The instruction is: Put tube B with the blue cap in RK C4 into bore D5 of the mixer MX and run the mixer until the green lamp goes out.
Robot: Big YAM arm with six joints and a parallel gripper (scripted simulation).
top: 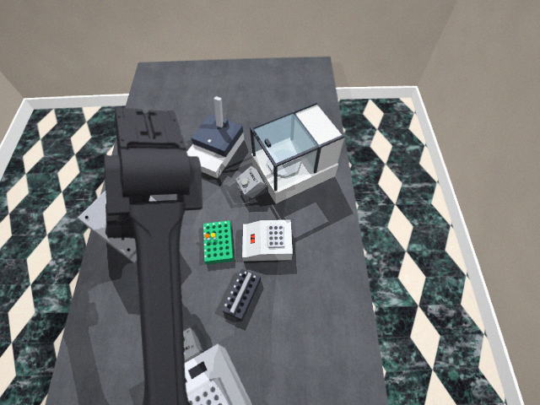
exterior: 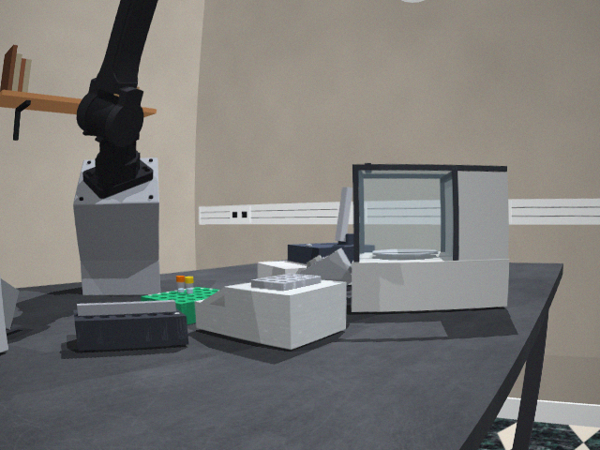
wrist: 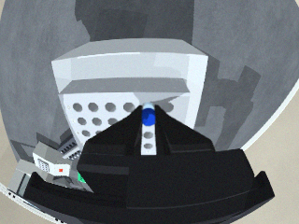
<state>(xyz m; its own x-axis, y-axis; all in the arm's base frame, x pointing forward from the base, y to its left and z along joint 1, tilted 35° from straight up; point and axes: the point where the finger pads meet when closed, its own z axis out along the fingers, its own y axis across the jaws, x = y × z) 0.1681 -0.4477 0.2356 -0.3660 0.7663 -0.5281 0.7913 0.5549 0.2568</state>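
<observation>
My gripper is now 20 mm above the tube B. Round my hand: green rack RK 40 mm ahead, 480 mm to the left, 170 mm below; dark magnet block 100 mm ahead, 310 mm to the left, 160 mm below; green start key 60 mm behind, 200 mm to the left, 110 mm below.
</observation>
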